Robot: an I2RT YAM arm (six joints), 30 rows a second.
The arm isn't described. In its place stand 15 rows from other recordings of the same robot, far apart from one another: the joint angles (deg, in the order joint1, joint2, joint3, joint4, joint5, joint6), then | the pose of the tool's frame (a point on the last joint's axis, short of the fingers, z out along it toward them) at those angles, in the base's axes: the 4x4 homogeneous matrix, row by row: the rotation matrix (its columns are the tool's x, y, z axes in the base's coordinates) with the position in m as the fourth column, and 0 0 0 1 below.
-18.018 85.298 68.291 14.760 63.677 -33.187 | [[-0.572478 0.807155 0.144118 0.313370], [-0.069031 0.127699 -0.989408 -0.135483], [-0.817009 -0.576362 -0.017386 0.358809], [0 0 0 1]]
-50.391 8.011 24.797 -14.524 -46.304 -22.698 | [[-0.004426 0.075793 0.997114 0.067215], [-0.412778 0.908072 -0.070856 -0.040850], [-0.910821 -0.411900 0.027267 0.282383], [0 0 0 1]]
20.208 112.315 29.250 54.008 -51.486 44.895 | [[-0.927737 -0.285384 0.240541 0.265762], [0.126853 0.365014 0.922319 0.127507], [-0.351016 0.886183 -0.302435 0.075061], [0 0 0 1]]
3.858 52.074 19.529 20.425 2.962 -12.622 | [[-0.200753 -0.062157 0.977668 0.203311], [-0.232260 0.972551 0.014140 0.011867], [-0.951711 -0.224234 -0.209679 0.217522], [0 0 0 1]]
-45.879 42.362 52.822 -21.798 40.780 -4.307 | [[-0.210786 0.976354 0.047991 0.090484], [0.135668 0.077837 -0.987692 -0.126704], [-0.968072 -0.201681 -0.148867 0.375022], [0 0 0 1]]
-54.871 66.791 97.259 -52.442 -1.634 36.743 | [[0.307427 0.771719 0.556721 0.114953], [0.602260 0.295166 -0.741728 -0.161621], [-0.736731 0.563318 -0.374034 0.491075], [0 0 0 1]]
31.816 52.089 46.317 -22.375 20.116 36.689 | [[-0.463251 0.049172 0.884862 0.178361], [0.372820 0.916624 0.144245 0.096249], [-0.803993 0.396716 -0.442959 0.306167], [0 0 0 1]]
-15.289 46.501 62.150 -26.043 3.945 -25.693 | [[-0.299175 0.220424 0.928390 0.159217], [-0.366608 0.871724 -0.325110 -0.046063], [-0.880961 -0.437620 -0.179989 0.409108], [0 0 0 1]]
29.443 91.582 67.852 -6.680 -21.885 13.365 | [[-0.599017 -0.614249 0.513689 0.313972], [-0.091814 0.689978 0.717984 0.192463], [-0.795455 0.382920 -0.469706 0.279554], [0 0 0 1]]
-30.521 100.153 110.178 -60.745 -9.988 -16.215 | [[-0.753535 0.203229 0.625206 0.318767], [0.124994 0.977960 -0.167245 -0.180758], [-0.645416 -0.047877 -0.762330 0.390681], [0 0 0 1]]
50.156 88.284 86.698 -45.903 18.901 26.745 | [[-0.685542 -0.310901 0.658310 0.221197], [-0.157013 0.946090 0.283302 0.247076], [-0.710900 0.090852 -0.697400 0.351203], [0 0 0 1]]
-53.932 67.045 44.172 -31.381 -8.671 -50.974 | [[-0.881371 0.099298 0.461872 0.139681], [-0.094358 0.920961 -0.378057 -0.182660], [-0.462907 -0.376790 -0.802338 0.228027], [0 0 0 1]]
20.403 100.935 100.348 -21.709 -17.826 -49.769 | [[0.226383 -0.657288 0.718835 0.385638], [-0.691238 0.411537 0.593993 0.155068], [-0.686251 -0.631356 -0.361177 0.389262], [0 0 0 1]]
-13.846 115.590 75.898 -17.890 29.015 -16.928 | [[-0.918564 0.203089 0.339110 0.400977], [-0.035843 0.811583 -0.583137 -0.116615], [-0.393644 -0.547803 -0.738211 0.152555], [0 0 0 1]]
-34.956 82.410 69.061 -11.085 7.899 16.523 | [[-0.134456 0.738805 0.660370 0.273267], [0.437703 0.642164 -0.629318 -0.197000], [-0.889009 0.204430 -0.409720 0.331806], [0 0 0 1]]
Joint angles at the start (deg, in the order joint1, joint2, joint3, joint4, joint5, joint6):
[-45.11, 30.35, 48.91, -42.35, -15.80, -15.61]
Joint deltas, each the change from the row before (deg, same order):
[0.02, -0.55, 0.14, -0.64, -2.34, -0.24]
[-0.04, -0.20, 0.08, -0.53, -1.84, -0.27]
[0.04, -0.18, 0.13, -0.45, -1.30, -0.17]
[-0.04, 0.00, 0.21, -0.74, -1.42, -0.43]
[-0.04, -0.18, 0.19, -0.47, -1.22, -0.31]
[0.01, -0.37, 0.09, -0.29, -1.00, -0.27]
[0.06, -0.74, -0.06, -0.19, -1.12, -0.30]
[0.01, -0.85, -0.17, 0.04, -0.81, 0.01]
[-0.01, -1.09, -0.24, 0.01, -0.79, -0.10]
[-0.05, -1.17, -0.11, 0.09, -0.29, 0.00]
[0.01, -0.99, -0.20, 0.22, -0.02, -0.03]
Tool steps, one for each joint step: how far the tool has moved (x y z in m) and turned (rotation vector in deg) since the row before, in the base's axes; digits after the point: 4 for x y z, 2 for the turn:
[-0.0013, 0.0033, 0.0006, 0.43, -0.60, 2.25]
[-0.0005, 0.0019, 0.0000, 0.48, -0.25, 1.75]
[-0.0005, 0.0017, 0.0003, 0.33, -0.22, 1.29]
[-0.0003, 0.0014, 0.0000, 0.42, 0.10, 1.42]
[-0.0007, 0.0016, 0.0006, 0.16, -0.19, 1.19]
[-0.0011, 0.0019, 0.0006, -0.06, -0.34, 1.02]
[-0.0018, 0.0028, 0.0004, -0.29, -0.59, 1.19]
[-0.0020, 0.0026, 0.0003, -0.27, -0.74, 0.75]
[-0.0026, 0.0032, 0.0001, -0.48, -0.80, 0.75]
[-0.0031, 0.0032, 0.0008, -0.74, -0.89, 0.22]
[-0.0024, 0.0024, 0.0003, -0.74, -0.71, 0.04]

